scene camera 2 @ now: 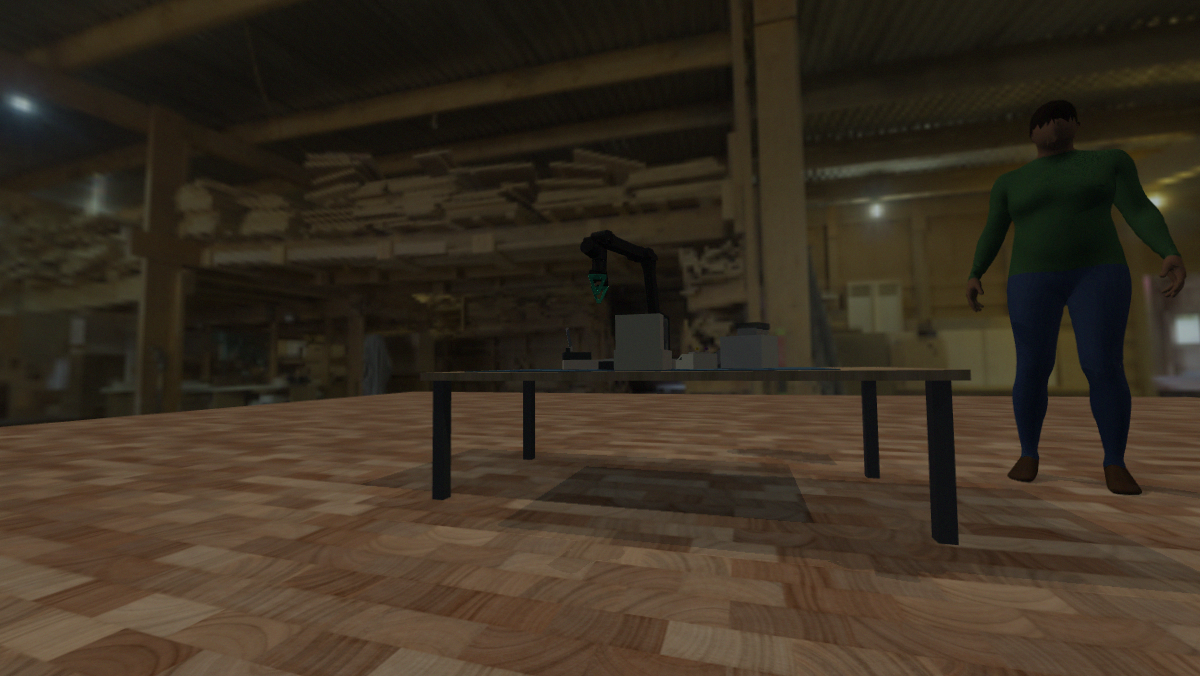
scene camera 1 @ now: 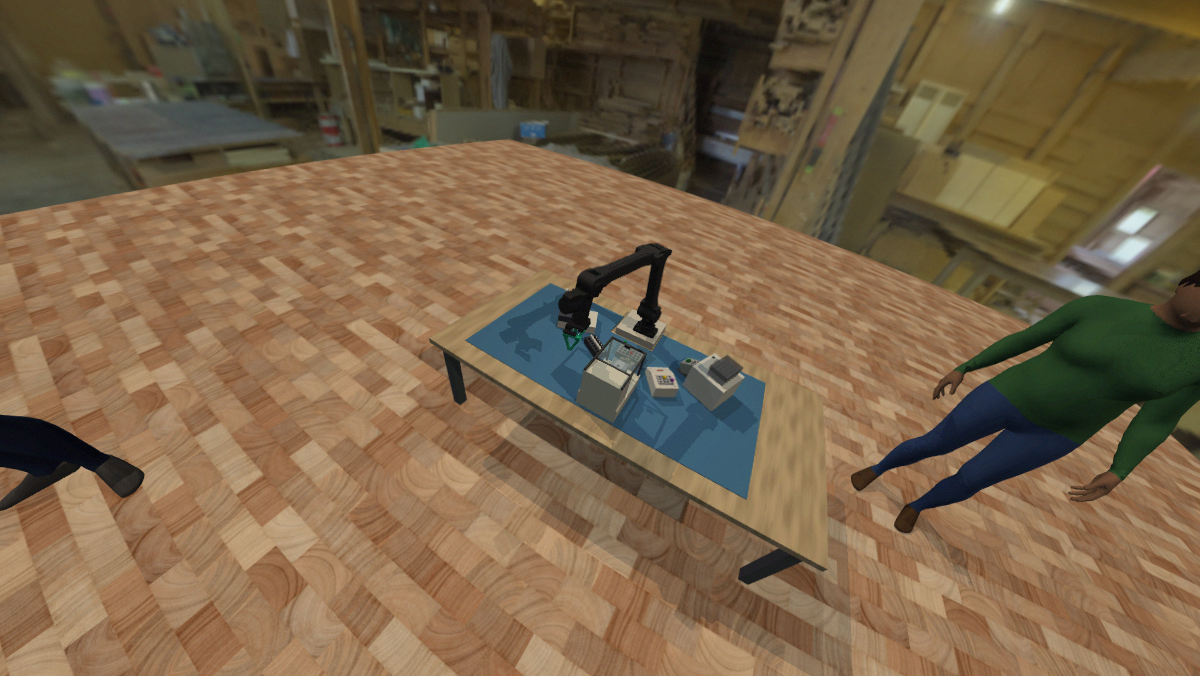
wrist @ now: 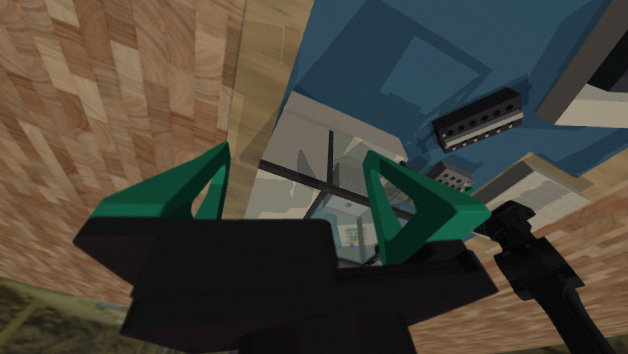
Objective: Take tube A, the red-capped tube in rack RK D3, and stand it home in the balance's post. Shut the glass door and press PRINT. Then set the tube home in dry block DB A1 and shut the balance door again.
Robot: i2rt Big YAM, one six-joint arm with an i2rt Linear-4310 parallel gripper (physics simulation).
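Places are measured from the arm's base along level axes (x ahead, y left, z up), in millimetres.
Pixels of known places: gripper, fingertip midpoint: [scene camera 2: 597, 299] [scene camera 1: 573, 344] [wrist: 301, 153]; arm's base at its link origin: [scene camera 1: 645, 330] [wrist: 499, 218].
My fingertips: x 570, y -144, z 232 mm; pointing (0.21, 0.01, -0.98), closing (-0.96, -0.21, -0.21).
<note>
For each thing: its top centre in the pictures, then the offset to it from my fingertips.
- balance at its top centre: [wrist: 352, 243] [scene camera 2: 645, 313] [scene camera 1: 622, 352] 160 mm left, 130 mm back, 48 mm down
- grey rack at its top centre: [wrist: 439, 193] [scene camera 1: 630, 351] 144 mm left, 372 mm back, 240 mm down
- green cap at its top centre: [wrist: 470, 191] 96 mm left, 400 mm back, 216 mm down
- keypad unit at its top centre: [wrist: 366, 237] [scene camera 2: 695, 352] [scene camera 1: 663, 374] 340 mm left, 283 mm back, 201 mm down
- black holed block at its top centre: [wrist: 483, 130] [scene camera 2: 613, 358] [scene camera 1: 596, 342] 21 mm right, 304 mm back, 223 mm down
- pale unit at its top centre: [scene camera 2: 583, 348] [scene camera 1: 580, 307] 200 mm right, 433 mm back, 169 mm down
- large dark-topped box at its top centre: [scene camera 2: 738, 324] [scene camera 1: 716, 357] 519 mm left, 410 mm back, 81 mm down
My gripper [scene camera 1: 572, 339] [scene camera 2: 597, 288] [wrist: 301, 153] is open and empty, green fingers wide apart, high above the table on the balance's side. The balance [scene camera 1: 602, 393] [scene camera 2: 639, 340] is a pale box with black-framed glass; I cannot tell how its door stands. Through the glass in the wrist view shows a pale block [wrist: 340, 204] with a round hole. The grey rack [wrist: 444, 172] with rows of holes is partly behind the right finger; a green cap [wrist: 469, 190] shows at its edge. The red-capped tube does not show. A keypad unit [scene camera 1: 662, 382] stands beside the balance. I cannot tell which unit is the dry block.
A black holed block [scene camera 1: 593, 343] [wrist: 477, 120] lies near the balance. A pale unit [scene camera 1: 587, 320] [scene camera 2: 576, 364] stands under the arm. A large dark-topped box [scene camera 1: 710, 387] [scene camera 2: 749, 351] stands beyond the keypad. A person in green [scene camera 1: 1083, 352] [scene camera 2: 1064, 214] stands off the table's end.
</note>
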